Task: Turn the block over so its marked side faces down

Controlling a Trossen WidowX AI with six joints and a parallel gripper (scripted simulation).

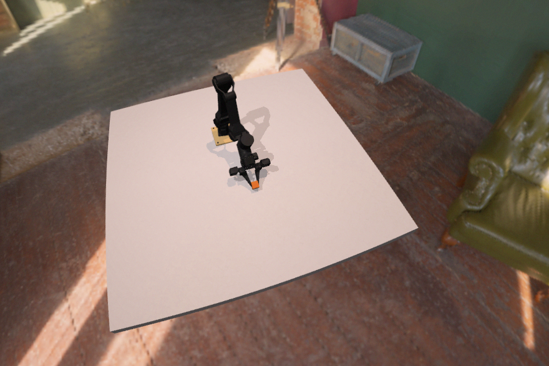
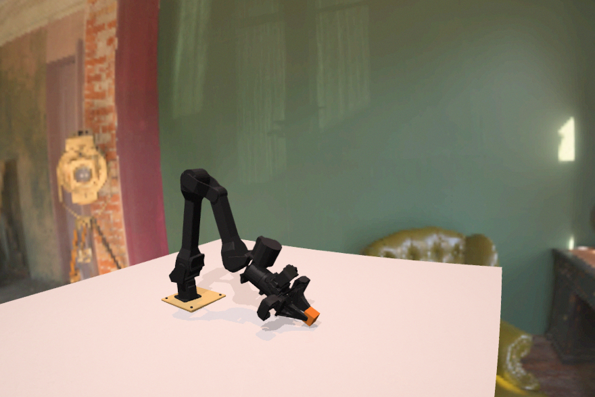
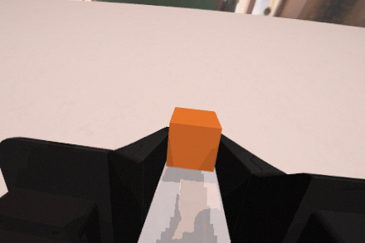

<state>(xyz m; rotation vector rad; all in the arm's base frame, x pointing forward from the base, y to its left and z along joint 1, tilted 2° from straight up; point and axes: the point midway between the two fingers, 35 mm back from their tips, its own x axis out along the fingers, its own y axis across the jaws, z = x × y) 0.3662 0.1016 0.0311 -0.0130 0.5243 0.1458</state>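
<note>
Now: gripper tip 1 cm above the orange block.
</note>
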